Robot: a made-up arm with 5 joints. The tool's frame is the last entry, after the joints.
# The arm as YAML. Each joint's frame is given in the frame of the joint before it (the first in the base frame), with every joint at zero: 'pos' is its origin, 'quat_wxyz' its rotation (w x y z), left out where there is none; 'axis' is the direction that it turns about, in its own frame. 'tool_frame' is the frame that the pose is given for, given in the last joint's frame.
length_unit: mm
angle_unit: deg
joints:
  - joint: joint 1
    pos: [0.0, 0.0, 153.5]
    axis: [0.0, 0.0, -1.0]
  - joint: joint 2
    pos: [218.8, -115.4, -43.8]
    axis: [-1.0, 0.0, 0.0]
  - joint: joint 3
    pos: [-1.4, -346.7, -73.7]
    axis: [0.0, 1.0, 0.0]
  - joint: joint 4
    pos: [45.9, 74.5, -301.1]
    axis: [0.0, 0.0, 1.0]
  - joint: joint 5
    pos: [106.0, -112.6, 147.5]
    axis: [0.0, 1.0, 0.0]
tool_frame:
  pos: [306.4, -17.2, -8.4]
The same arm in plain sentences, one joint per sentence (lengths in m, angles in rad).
The arm has five revolute joints in a row. What follows holds with every joint at zero, and every direction is one of the base frame's.
Joint 1 lies 0.1535 m along +z from the base frame's origin and turns about -z.
Joint 2 lies 0.2188 m along +x and 0.1154 m along -y and 0.0438 m along -z from joint 1 and turns about -x.
Joint 3 lies 0.0014 m along -x and 0.3467 m along -y and 0.0737 m along -z from joint 2 and turns about +y.
Joint 4 lies 0.0459 m along +x and 0.0745 m along +y and 0.3011 m along -z from joint 3 and turns about +z.
Joint 5 lies 0.1060 m along +x and 0.1126 m along -y and 0.1475 m along +z from joint 4 and turns about +y.
The tool frame, which is the frame that the pose is given for, lies 0.3064 m along +x and 0.0172 m along -y and 0.0084 m along -z from joint 5; its axes are parallel to the base frame's.

